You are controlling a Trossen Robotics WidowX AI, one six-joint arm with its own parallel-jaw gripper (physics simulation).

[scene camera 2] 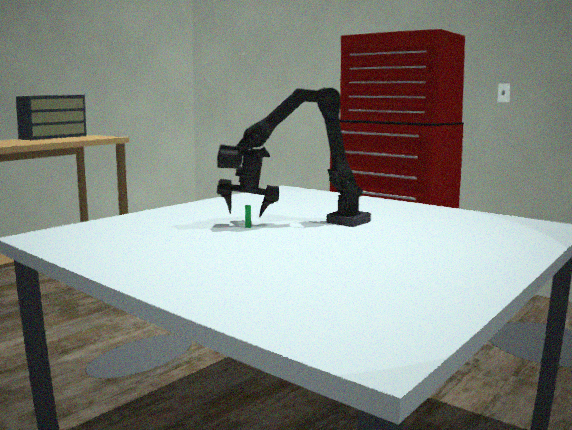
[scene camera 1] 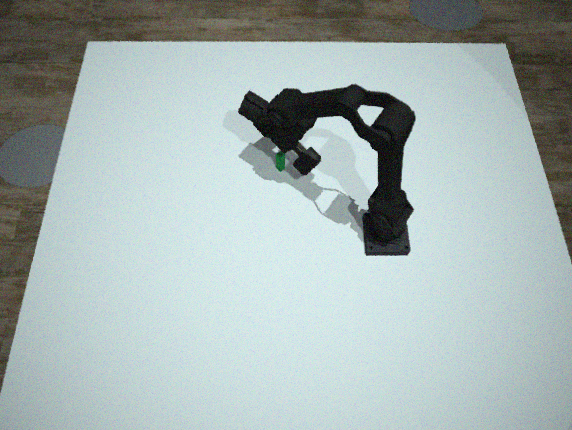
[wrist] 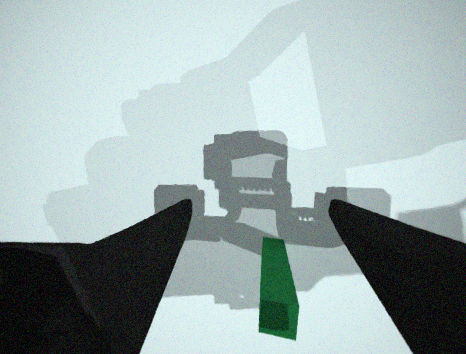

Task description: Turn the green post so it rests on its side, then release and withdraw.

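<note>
The green post [scene camera 1: 280,162] [scene camera 2: 248,216] [wrist: 278,285] stands upright on the white table. In the wrist view it shows low in the picture, between the two black fingers and nearer the right one. My gripper [scene camera 2: 245,215] [wrist: 259,205] is open wide, with nothing held, and points down at the table. In scene camera 2 its fingertips hang above the table on either side of the post's upper part, with a gap on each side. In scene camera 1 the gripper's body hides one finger.
The white table [scene camera 1: 280,320] [scene camera 2: 300,280] carries the arm's base [scene camera 1: 387,246] [scene camera 2: 348,218], to the right of the post. The arm's shadows lie around the post. A red drawer cabinet [scene camera 2: 390,100] and a wooden bench [scene camera 2: 105,141] with a small drawer unit [scene camera 2: 57,116] stand beyond the table.
</note>
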